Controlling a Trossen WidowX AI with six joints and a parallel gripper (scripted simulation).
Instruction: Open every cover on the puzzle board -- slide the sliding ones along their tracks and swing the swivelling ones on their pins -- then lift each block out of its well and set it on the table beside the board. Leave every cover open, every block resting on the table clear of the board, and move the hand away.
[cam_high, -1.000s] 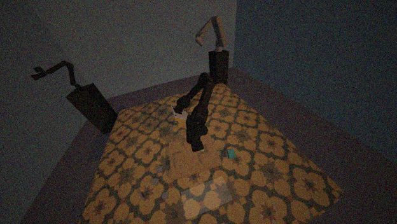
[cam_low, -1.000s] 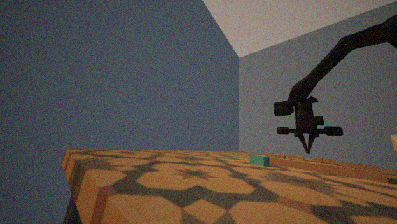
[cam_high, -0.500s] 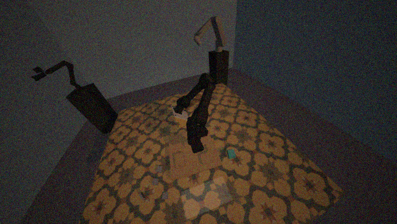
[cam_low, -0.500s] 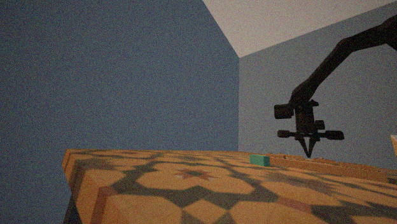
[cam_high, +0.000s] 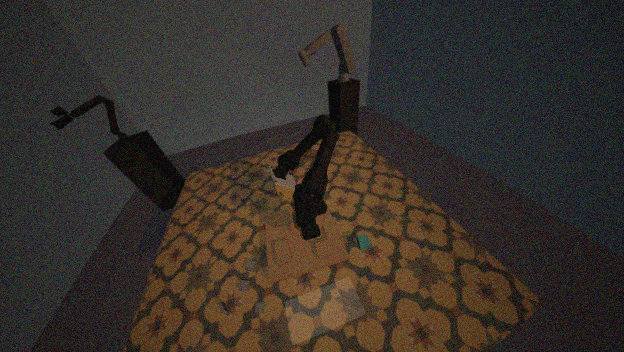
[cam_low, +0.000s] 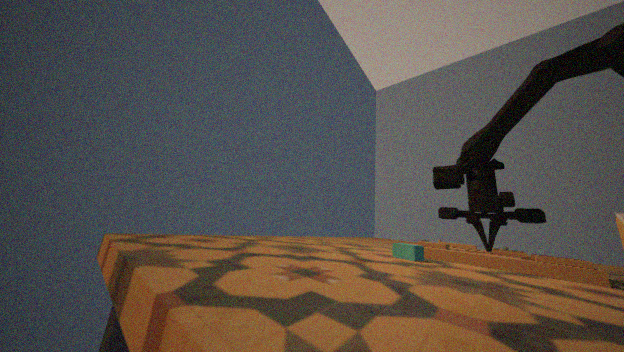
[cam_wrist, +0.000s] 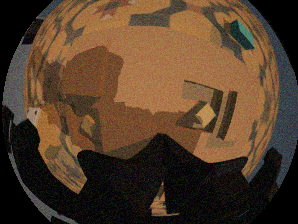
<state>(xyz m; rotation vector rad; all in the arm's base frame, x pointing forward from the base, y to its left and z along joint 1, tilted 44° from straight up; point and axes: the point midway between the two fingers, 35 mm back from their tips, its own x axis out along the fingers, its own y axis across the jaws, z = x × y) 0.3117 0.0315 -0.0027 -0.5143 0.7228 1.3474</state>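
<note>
The tan puzzle board is 3 cm to the right of my gripper tip, 1 cm below it and 1 cm ahead of it. Also, from my gripper tip: teal block (16 cm to the left, 16 cm ahead, 1 cm below).
</note>
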